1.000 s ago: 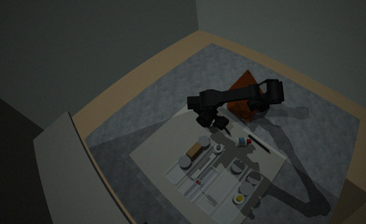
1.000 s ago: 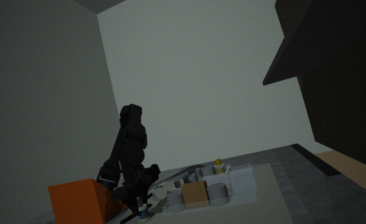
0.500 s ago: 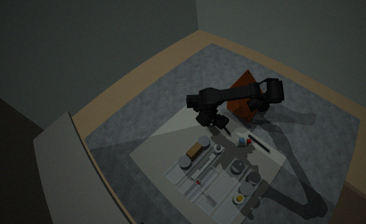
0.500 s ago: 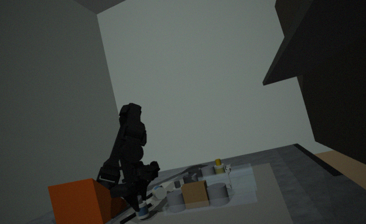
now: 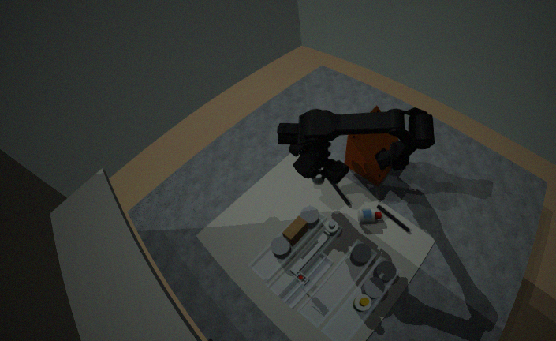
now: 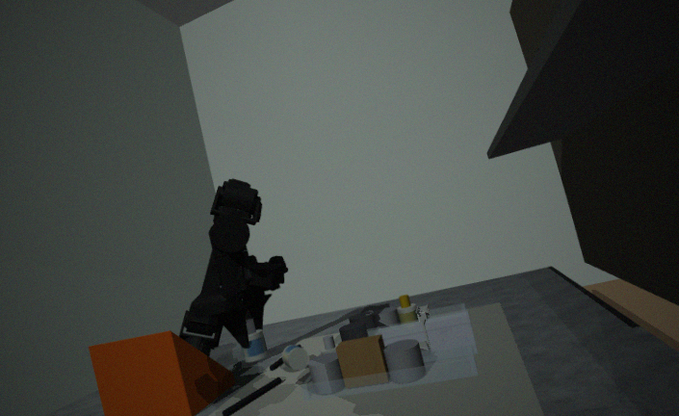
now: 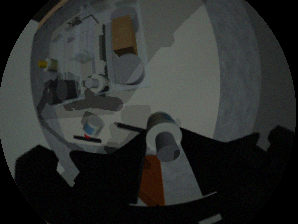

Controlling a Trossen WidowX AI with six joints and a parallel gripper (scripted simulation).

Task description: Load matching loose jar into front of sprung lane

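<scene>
My gripper tip is now 16 cm short of the brown box, 7 cm to the right of it and 8 cm above it. Also, from my gripper tip: sprung lane 22 cm ahead, 18 cm to the left, 10 cm below.
</scene>
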